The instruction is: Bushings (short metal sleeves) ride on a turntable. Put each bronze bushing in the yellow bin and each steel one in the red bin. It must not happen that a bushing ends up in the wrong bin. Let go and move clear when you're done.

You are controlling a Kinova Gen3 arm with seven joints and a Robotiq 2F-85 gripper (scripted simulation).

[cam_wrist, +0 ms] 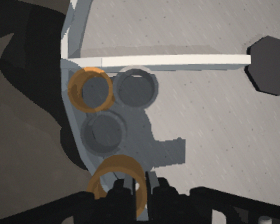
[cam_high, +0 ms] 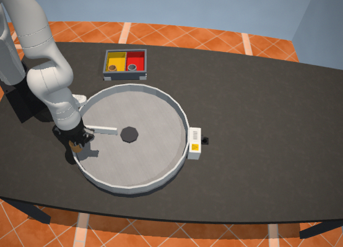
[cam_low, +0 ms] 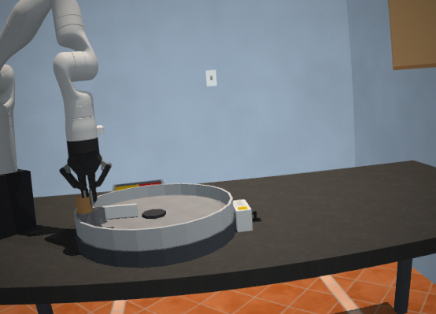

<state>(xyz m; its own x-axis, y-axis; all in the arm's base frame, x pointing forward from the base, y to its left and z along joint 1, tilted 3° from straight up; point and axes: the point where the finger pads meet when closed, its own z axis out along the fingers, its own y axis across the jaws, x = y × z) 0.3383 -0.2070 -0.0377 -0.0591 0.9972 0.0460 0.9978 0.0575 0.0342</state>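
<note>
My hand is 4 cm short of the yellow bin, 47 cm to the right of it and 12 cm above it. Round my hand: turntable 14 cm ahead, 10 cm to the left, 9 cm below.
</note>
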